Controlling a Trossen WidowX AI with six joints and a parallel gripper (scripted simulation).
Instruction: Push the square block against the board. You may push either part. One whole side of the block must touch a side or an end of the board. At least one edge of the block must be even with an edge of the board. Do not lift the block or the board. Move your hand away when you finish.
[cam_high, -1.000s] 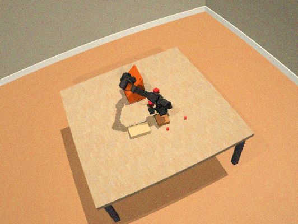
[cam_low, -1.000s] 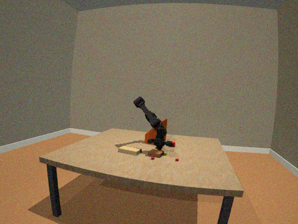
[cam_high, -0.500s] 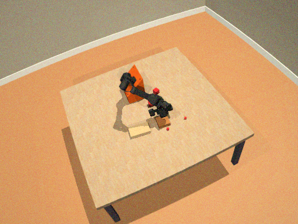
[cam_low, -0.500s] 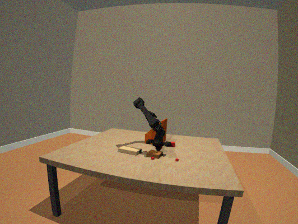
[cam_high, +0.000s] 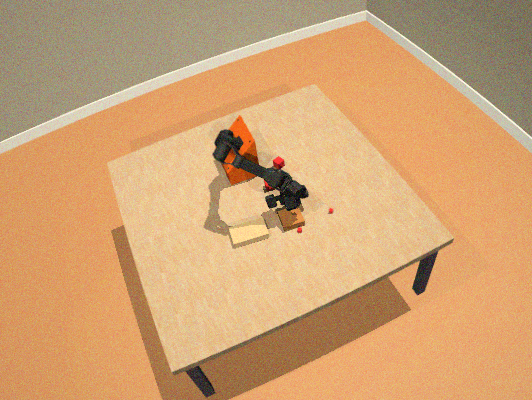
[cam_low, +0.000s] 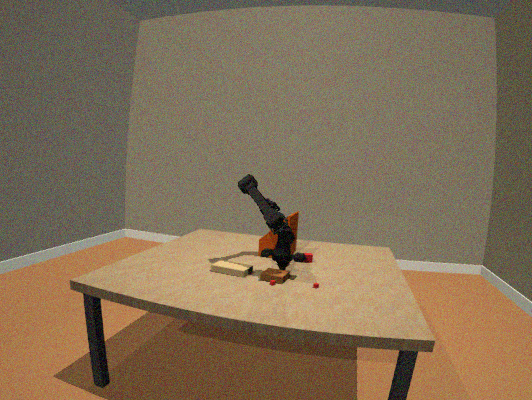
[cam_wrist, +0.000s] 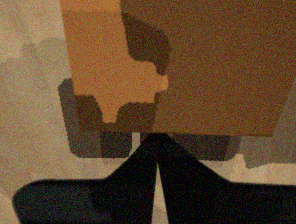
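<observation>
My gripper tip is 6 cm short of the square block, 2 cm to the left of it and 1 cm below it. From my gripper tip the other things lie so: board 21 cm to the right, 5 cm ahead, 1 cm above.
</observation>
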